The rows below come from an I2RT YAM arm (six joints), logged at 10 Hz.
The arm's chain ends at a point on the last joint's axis. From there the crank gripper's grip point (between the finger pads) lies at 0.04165 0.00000 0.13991 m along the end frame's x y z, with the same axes.
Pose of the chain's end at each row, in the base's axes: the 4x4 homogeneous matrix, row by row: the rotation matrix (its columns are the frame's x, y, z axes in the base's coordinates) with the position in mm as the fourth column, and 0 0 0 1 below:
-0.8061, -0.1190, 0.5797, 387.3; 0.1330, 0.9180, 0.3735, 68.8; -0.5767, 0.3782, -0.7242, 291.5; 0, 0, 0, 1
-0.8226, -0.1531, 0.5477, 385.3; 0.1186, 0.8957, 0.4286, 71.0; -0.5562, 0.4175, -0.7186, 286.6; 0, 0, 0, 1
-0.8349, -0.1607, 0.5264, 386.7; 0.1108, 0.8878, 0.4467, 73.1; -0.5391, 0.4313, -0.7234, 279.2; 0, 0, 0, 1
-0.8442, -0.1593, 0.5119, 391.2; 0.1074, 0.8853, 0.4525, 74.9; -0.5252, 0.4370, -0.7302, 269.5; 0, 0, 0, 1
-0.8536, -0.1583, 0.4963, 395.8; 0.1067, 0.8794, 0.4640, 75.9; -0.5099, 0.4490, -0.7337, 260.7; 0, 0, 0, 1
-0.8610, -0.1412, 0.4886, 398.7; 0.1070, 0.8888, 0.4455, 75.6; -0.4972, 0.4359, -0.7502, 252.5; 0, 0, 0, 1
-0.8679, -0.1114, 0.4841, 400.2; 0.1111, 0.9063, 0.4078, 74.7; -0.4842, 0.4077, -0.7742, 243.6; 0, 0, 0, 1
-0.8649, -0.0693, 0.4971, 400.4; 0.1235, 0.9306, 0.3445, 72.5; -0.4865, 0.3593, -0.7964, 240.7; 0, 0, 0, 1
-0.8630, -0.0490, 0.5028, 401.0; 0.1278, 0.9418, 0.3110, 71.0; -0.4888, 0.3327, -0.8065, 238.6; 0, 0, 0, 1
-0.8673, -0.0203, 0.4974, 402.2; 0.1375, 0.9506, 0.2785, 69.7; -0.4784, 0.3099, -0.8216, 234.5; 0, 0, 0, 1
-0.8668, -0.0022, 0.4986, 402.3; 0.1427, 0.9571, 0.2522, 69.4; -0.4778, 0.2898, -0.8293, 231.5; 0, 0, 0, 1
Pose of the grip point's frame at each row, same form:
-0.8061, -0.1190, 0.5797, 434.8; 0.1330, 0.9180, 0.3735, 126.6; -0.5767, 0.3782, -0.7242, 166.2; 0, 0, 0, 1
-0.8226, -0.1531, 0.5477, 427.7; 0.1186, 0.8957, 0.4286, 135.9; -0.5562, 0.4175, -0.7186, 162.9; 0, 0, 0, 1
-0.8349, -0.1607, 0.5264, 425.6; 0.1108, 0.8878, 0.4467, 140.2; -0.5391, 0.4313, -0.7234, 155.5; 0, 0, 0, 1
-0.8442, -0.1593, 0.5119, 427.7; 0.1074, 0.8853, 0.4525, 142.7; -0.5252, 0.4370, -0.7302, 145.5; 0, 0, 0, 1
-0.8536, -0.1583, 0.4963, 429.7; 0.1067, 0.8794, 0.4640, 145.3; -0.5099, 0.4490, -0.7337, 136.8; 0, 0, 0, 1
-0.8610, -0.1412, 0.4886, 431.2; 0.1070, 0.8888, 0.4455, 142.4; -0.4972, 0.4359, -0.7502, 126.8; 0, 0, 0, 1
-0.8679, -0.1114, 0.4841, 431.8; 0.1111, 0.9063, 0.4078, 136.4; -0.4842, 0.4077, -0.7742, 115.1; 0, 0, 0, 1
-0.8649, -0.0693, 0.4971, 433.9; 0.1235, 0.9306, 0.3445, 125.8; -0.4865, 0.3593, -0.7964, 109.0; 0, 0, 0, 1
-0.8630, -0.0490, 0.5028, 435.4; 0.1278, 0.9418, 0.3110, 119.8; -0.4888, 0.3327, -0.8065, 105.4; 0, 0, 0, 1
-0.8673, -0.0203, 0.4974, 435.7; 0.1375, 0.9506, 0.2785, 114.4; -0.4784, 0.3099, -0.8216, 99.6; 0, 0, 0, 1
-0.8668, -0.0022, 0.4986, 436.0; 0.1427, 0.9571, 0.2522, 110.6; -0.4778, 0.2898, -0.8293, 95.6; 0, 0, 0, 1

